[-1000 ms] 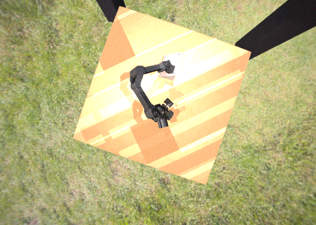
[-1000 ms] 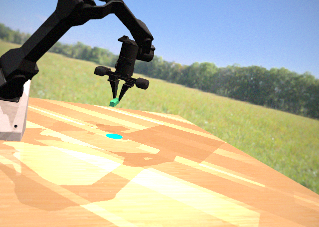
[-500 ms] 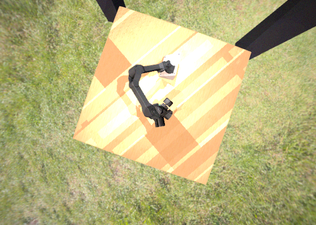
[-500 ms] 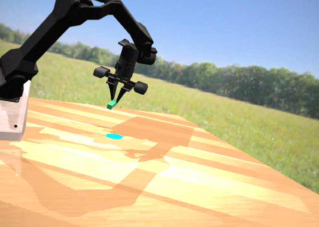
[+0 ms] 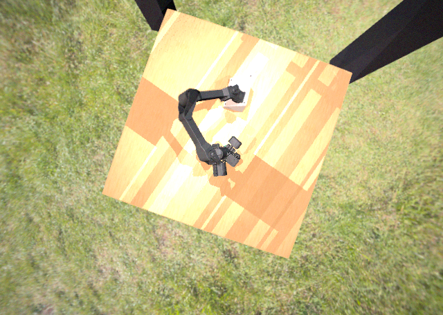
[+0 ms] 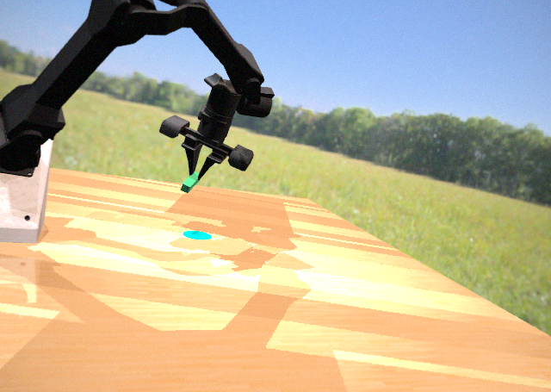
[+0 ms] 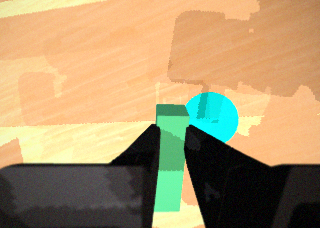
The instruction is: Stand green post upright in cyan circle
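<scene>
Now: the cyan circle 12 cm below my gripper tip, 2 cm to the right of it and 2 cm ahead of it. The rest, counted from my gripper tip: green post (2 cm to the right, 1 cm below, 1 cm behind).
</scene>
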